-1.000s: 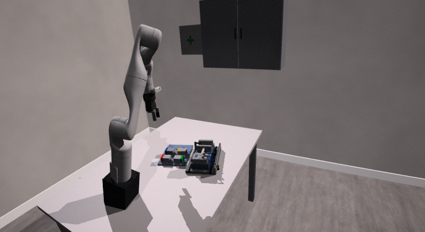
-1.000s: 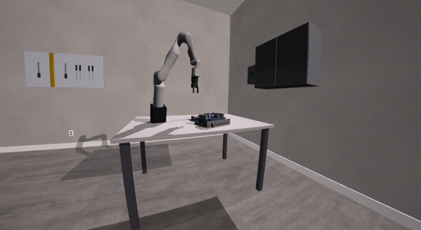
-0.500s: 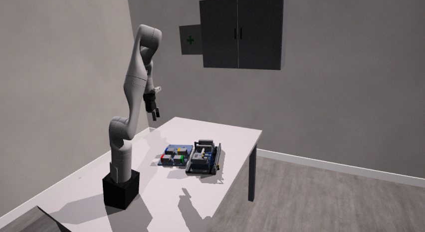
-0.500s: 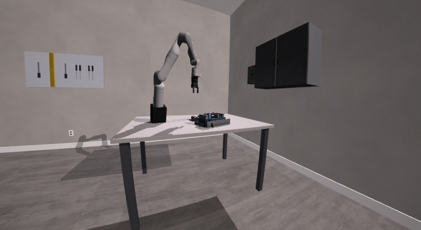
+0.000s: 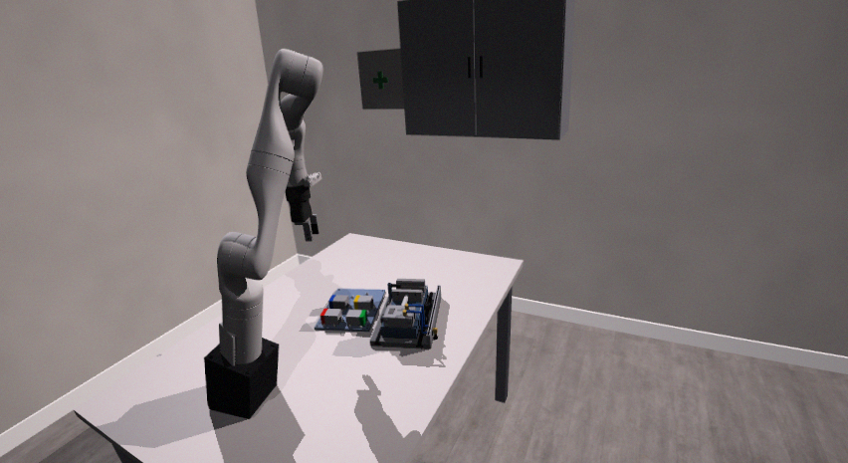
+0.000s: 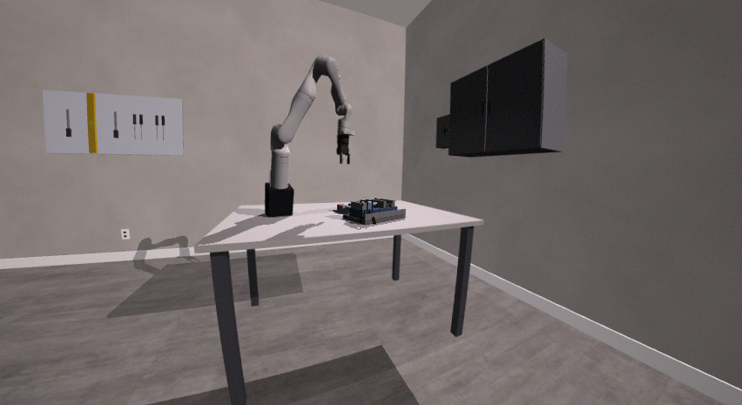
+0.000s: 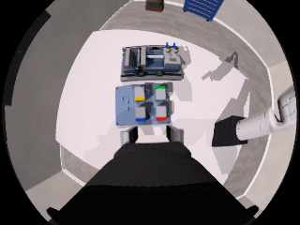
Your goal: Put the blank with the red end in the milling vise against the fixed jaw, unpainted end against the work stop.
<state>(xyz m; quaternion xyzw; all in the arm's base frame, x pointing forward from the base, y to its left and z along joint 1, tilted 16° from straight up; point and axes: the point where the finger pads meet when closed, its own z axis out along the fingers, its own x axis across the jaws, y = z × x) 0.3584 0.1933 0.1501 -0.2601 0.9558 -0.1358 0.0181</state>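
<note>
The blue blank is 29 cm below my hand, 6 cm ahead of it and 1 cm to the right of it. Also, from my hand: plate (32 cm below, 8 cm ahead, 5 cm to the right); then yellow blank (29 cm below, 11 cm ahead, 9 cm to the right); then green-ended blank (29 cm below, 13 cm to the right, 3 cm ahead).
</note>
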